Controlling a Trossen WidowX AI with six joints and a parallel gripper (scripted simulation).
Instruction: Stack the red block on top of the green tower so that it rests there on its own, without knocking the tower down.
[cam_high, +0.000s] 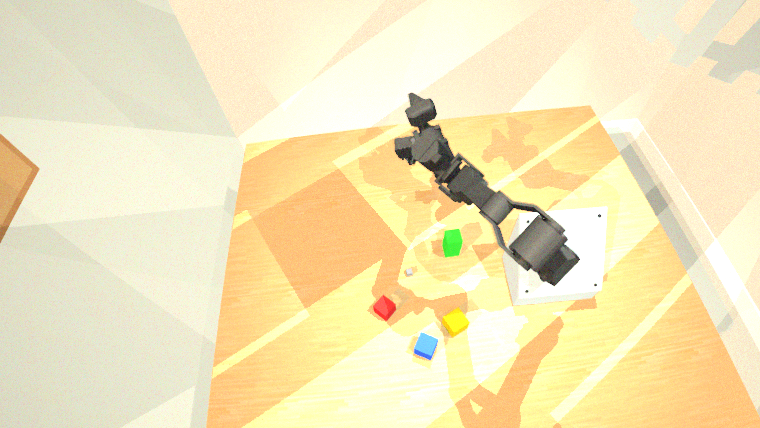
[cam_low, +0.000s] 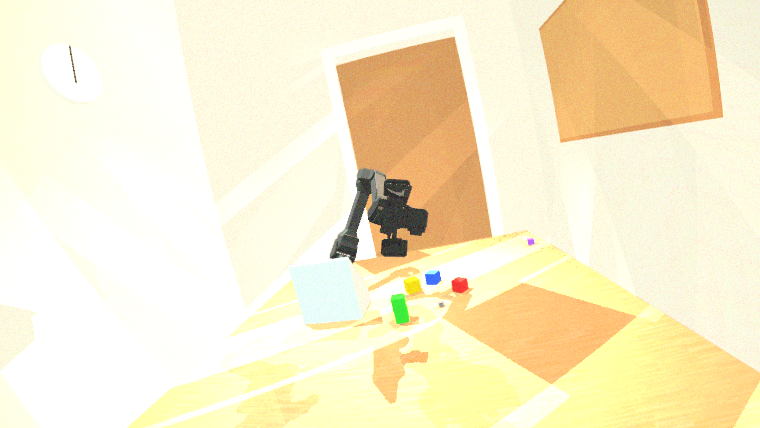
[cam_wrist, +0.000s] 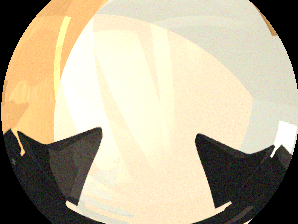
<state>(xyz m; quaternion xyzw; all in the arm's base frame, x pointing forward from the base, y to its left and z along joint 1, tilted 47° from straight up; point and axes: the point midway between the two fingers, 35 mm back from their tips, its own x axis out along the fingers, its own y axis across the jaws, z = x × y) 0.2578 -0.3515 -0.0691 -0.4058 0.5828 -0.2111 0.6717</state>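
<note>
Right now my gripper tip is 37 cm to the right of the red block, 33 cm above it and 12 cm short of it. Also, from my gripper tip: tiny grey piece (34 cm below, 27 cm to the left, 5 cm ahead); yellow block (43 cm to the left, 33 cm below, 5 cm behind); blue block (48 cm to the left, 33 cm below, 3 cm ahead).
</note>
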